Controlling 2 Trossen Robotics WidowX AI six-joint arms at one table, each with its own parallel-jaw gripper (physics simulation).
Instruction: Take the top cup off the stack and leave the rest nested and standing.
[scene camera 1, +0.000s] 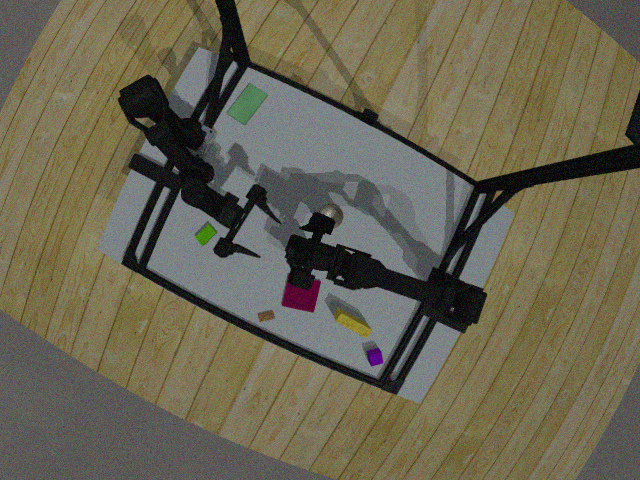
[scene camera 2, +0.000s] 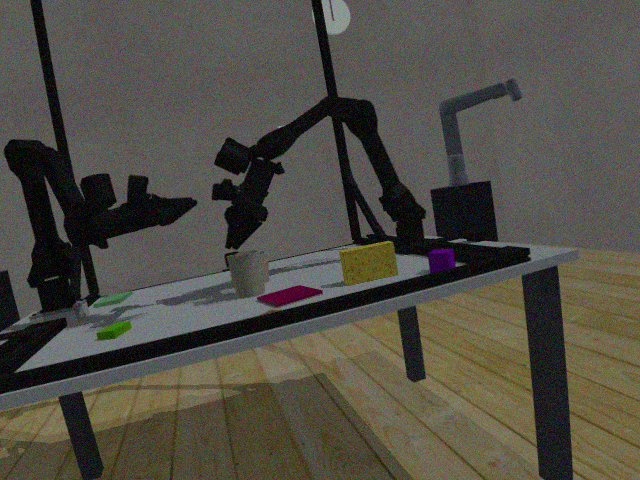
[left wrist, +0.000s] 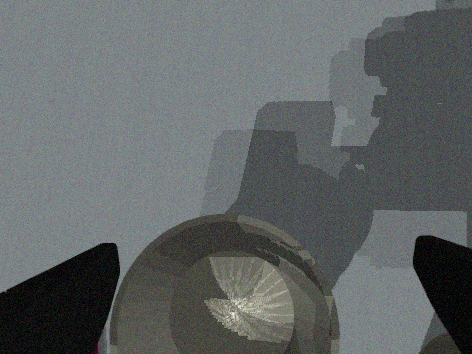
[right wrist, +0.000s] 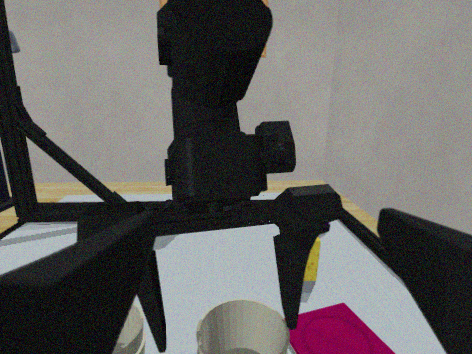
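Seen in the pictures: left gripper, between the fingertips: (scene camera 2: 230, 248) (left wrist: 266, 253) (right wrist: 229, 339); right gripper, between the fingertips: (scene camera 1: 270, 240) (scene camera 2: 194, 200) (right wrist: 266, 220); left arm's base, origin of its link: (scene camera 2: 412, 242); right arm's base, origin of its link: (scene camera 1: 193, 138) (scene camera 2: 58, 307).
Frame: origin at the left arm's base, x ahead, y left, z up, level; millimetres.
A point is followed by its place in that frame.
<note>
A beige cup (left wrist: 225, 320) {z 22, x 459, y 72 mm} (right wrist: 240, 325) {z 45, x 430, y 73 mm} (scene camera 2: 244, 276) stands upright beside the magenta square; scene camera 1 hides it under the left gripper. How many cups are nested there I cannot tell. Another beige cup (scene camera 1: 333, 212) {z 2, x 417, y -71 mm} (right wrist: 132, 332) {z 18, x 400, y -34 mm} (left wrist: 442, 346) stands behind it; in scene camera 2 the two overlap. My left gripper (scene camera 1: 302, 251) {z 86, x 484, y 56 mm} (scene camera 2: 232, 245) {z 86, x 484, y 56 mm} (left wrist: 266, 253) {z 86, x 484, y 56 mm} (right wrist: 227, 337) {z 86, x 484, y 56 mm} is open above the nearer cup, pointing down, its fingers either side of the rim in the left wrist view. My right gripper (scene camera 1: 269, 239) {z 202, x 541, y 64 mm} (scene camera 2: 195, 202) {z 202, x 541, y 64 mm} is open and empty, raised left of the cups.
A magenta square (scene camera 1: 301, 299) {z -13, x 397, y 205 mm} (scene camera 2: 290, 295) {z -13, x 406, y 207 mm} (right wrist: 340, 327) {z -13, x 388, y 202 mm} lies in front of the nearer cup. A yellow sponge (scene camera 1: 353, 322) {z 48, x 237, y 197 mm} (scene camera 2: 368, 263) {z 15, x 238, y 220 mm} and purple cube (scene camera 1: 374, 356) {z 18, x 119, y 281 mm} (scene camera 2: 442, 260) {z 3, x 120, y 306 mm} stand to the right. A lime block (scene camera 1: 205, 233) {z -6, x 741, y 139 mm}, green pad (scene camera 1: 248, 104) {z -12, x 791, y -274 mm} and small orange-brown block (scene camera 1: 266, 315) {z -14, x 475, y 294 mm} also lie on the table.
</note>
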